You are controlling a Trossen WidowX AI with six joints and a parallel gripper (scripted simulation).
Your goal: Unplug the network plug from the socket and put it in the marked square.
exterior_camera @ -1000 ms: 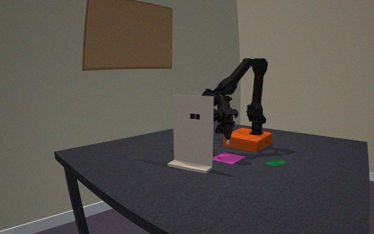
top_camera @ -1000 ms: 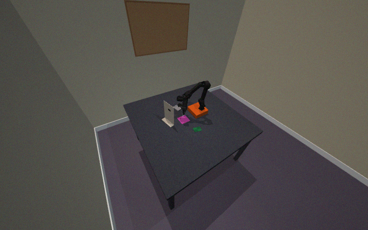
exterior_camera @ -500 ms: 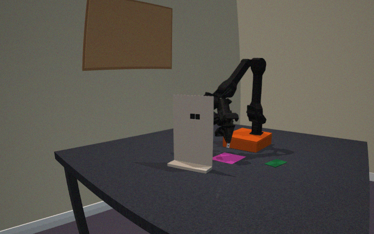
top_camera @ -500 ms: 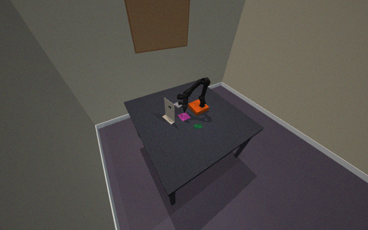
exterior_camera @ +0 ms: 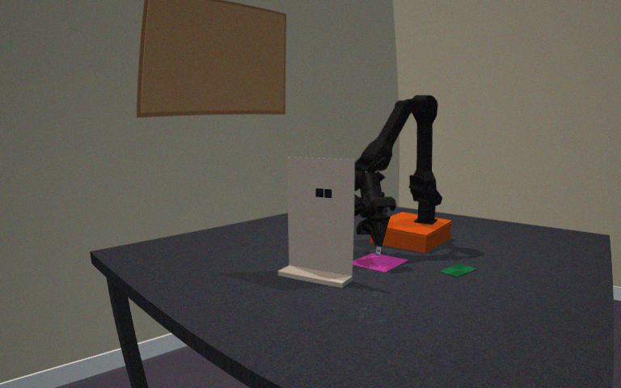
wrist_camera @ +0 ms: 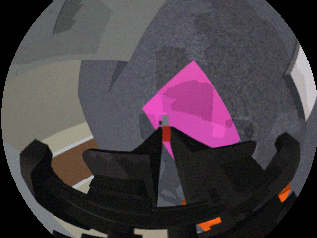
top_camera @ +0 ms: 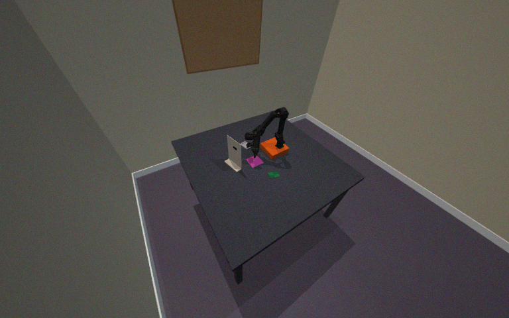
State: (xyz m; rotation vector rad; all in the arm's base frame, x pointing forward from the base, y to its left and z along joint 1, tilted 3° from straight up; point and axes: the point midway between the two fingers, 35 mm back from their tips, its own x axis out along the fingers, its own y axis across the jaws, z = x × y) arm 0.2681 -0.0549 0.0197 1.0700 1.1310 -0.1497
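My gripper tip is 40 mm above the magenta square and 10 mm past it. Round my gripper tip: upright grey panel: 160 mm ahead, 80 mm to the right, 80 mm above.
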